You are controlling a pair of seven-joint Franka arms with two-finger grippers.
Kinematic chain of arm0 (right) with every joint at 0, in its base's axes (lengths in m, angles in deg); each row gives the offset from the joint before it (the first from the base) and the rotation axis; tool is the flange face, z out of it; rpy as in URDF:
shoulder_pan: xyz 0 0 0.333 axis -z
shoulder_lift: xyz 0 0 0 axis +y
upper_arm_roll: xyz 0 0 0.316 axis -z
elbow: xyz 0.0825 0 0 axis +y
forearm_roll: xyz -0.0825 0 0.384 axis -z
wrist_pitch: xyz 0 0 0 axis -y
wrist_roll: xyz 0.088 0 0 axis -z
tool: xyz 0 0 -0.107 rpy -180 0 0
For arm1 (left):
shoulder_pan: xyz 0 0 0.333 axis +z
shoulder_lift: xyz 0 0 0 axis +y
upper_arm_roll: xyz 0 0 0.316 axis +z
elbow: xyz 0.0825 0 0 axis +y
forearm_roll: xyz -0.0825 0 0.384 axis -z
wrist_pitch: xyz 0 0 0 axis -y
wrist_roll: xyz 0.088 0 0 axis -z
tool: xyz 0 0 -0.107 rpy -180 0 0
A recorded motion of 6 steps. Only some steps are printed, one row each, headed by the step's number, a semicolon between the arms.
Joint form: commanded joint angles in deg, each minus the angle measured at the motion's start. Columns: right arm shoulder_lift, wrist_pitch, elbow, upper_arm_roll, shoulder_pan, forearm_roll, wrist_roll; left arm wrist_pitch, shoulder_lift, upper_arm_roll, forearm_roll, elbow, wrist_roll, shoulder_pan.
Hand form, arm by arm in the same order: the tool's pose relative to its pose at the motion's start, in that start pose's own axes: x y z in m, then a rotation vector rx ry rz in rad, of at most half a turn. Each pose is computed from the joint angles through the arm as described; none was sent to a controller.
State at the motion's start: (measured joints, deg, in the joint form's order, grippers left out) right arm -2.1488 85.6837 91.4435 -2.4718 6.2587 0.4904 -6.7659; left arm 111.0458 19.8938 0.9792 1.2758 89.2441 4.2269 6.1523
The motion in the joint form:
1: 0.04 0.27 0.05 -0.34 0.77 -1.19 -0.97; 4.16 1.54 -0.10 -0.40 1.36 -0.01 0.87
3: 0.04 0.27 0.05 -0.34 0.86 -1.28 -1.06; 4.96 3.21 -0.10 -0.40 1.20 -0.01 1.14
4: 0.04 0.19 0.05 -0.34 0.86 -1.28 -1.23; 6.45 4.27 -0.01 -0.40 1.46 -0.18 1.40
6: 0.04 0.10 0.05 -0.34 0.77 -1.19 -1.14; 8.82 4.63 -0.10 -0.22 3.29 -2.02 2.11
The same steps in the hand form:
1: 0.0005 0.0017 0.0004 0.0204 0.0058 -0.0109; 0.0050 -0.0105 0.0228 0.0088 0.0216 -0.0117
3: 0.0005 0.0023 0.0004 0.0221 0.0060 -0.0111; 0.0086 -0.0142 0.0399 0.0086 0.0092 -0.0166
4: 0.0003 0.0023 0.0005 0.0222 0.0046 -0.0140; 0.0110 -0.0187 0.0522 0.0101 0.0122 -0.0257
6: 0.0002 0.0016 0.0006 0.0208 0.0028 -0.0139; 0.0081 -0.0262 0.0676 0.0075 0.0158 -0.0708

